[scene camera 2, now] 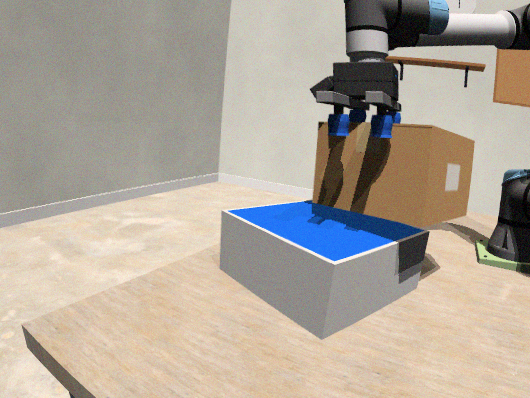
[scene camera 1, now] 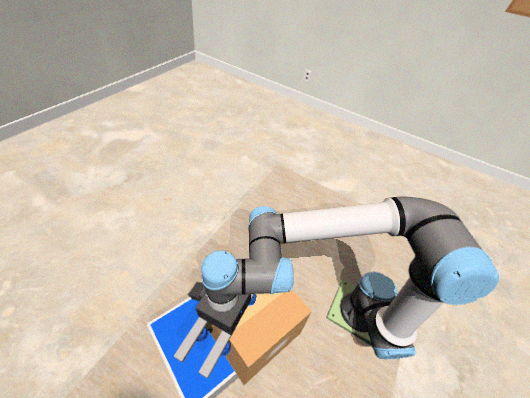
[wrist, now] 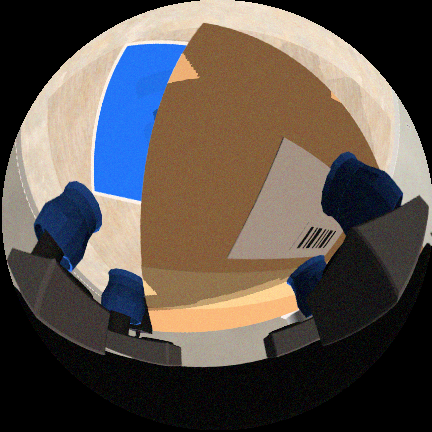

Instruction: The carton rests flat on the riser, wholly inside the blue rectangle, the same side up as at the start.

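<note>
The brown carton (scene camera 1: 271, 328) (scene camera 2: 413, 174) (wrist: 225, 160) has a white barcode label on top. It hangs in the air under my suction gripper (scene camera 1: 224, 316) (scene camera 2: 362, 122), at about the height of the riser's top. Two of the cups sit on the carton's top near the label. The other two hang off its edge over the blue rectangle (scene camera 1: 169, 336) (scene camera 2: 319, 229) (wrist: 125, 120). The grey riser (scene camera 2: 287, 276) stands on the floor. In the wrist view the carton covers the rectangle's near side, and most of the blue lies bare beside it.
The arm's base stands on a green plate (scene camera 1: 338, 309) to the right of the carton. The forearm (scene camera 1: 338, 221) reaches across above the carton. Walls with a baseboard stand far behind.
</note>
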